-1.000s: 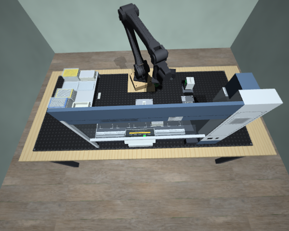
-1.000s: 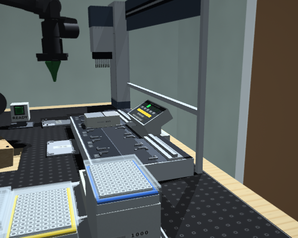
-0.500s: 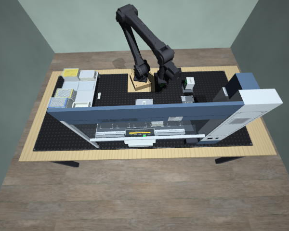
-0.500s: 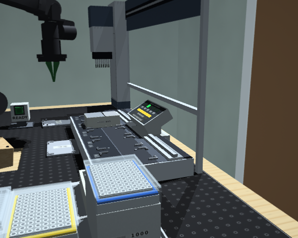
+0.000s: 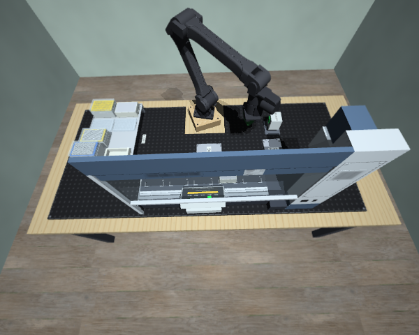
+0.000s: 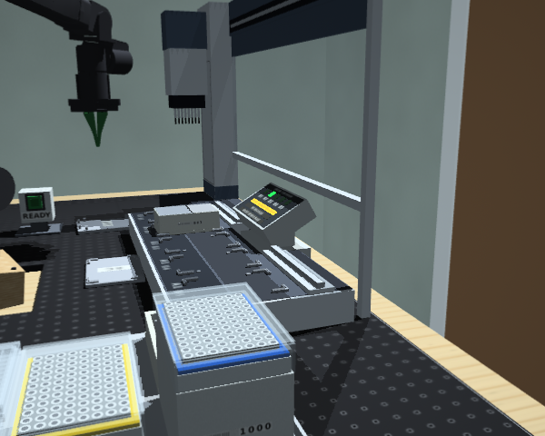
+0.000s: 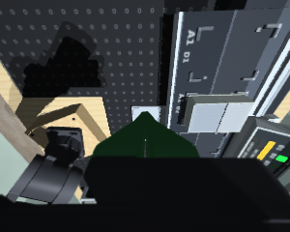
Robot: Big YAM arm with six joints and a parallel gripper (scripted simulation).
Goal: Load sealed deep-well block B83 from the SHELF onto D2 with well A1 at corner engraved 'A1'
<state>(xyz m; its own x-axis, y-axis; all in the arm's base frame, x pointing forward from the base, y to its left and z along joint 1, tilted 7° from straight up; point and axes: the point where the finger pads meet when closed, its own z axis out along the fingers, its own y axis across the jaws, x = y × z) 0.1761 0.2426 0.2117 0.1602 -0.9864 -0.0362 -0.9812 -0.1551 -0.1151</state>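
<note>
Now: hand 18 cm past the ready key, 13 cm to the right of it and 15 cm above it. Also, from my hand: flat grey plate (2 cm behind, 18 cm to the left, 23 cm below); regrip nest (4 cm ahead, 19 cm to the right, 23 cm below); pipetting head (19 cm ahead, 28 cm to the left, 15 cm above).
</note>
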